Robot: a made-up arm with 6 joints. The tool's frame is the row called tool.
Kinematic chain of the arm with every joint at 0, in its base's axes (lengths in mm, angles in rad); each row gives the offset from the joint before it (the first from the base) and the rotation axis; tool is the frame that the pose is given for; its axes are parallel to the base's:
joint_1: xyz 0 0 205 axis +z
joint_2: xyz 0 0 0 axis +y
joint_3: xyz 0 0 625 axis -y
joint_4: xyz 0 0 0 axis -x
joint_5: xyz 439 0 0 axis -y
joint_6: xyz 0 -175 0 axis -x
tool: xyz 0 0 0
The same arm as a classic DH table. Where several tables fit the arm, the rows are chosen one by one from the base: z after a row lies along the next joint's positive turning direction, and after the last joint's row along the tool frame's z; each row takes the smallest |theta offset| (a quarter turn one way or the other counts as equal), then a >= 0, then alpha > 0; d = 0 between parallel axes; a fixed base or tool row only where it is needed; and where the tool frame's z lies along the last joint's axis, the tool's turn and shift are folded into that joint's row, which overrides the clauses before.
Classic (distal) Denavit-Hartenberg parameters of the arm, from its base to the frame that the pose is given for. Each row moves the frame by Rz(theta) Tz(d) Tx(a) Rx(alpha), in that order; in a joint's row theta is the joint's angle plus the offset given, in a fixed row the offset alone. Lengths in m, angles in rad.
joint_1: theta0 0; d 0.205; a 0; alpha -1.5708
joint_2: theta0 -1.5708; d 0; a 0.625; alpha 3.1416
joint_3: theta0 0; d 0; a 0; alpha -1.5708
joint_4: theta0 0; d -0.439; a 0; alpha 1.5708
joint_5: theta0 0; d 0.175; a 0; alpha -1.5708
joint_6: theta0 1.5708; d 0; a 0; alpha 1.5708
tool (fixed): theta0 -1.5708; d 0; a 0; alpha 0

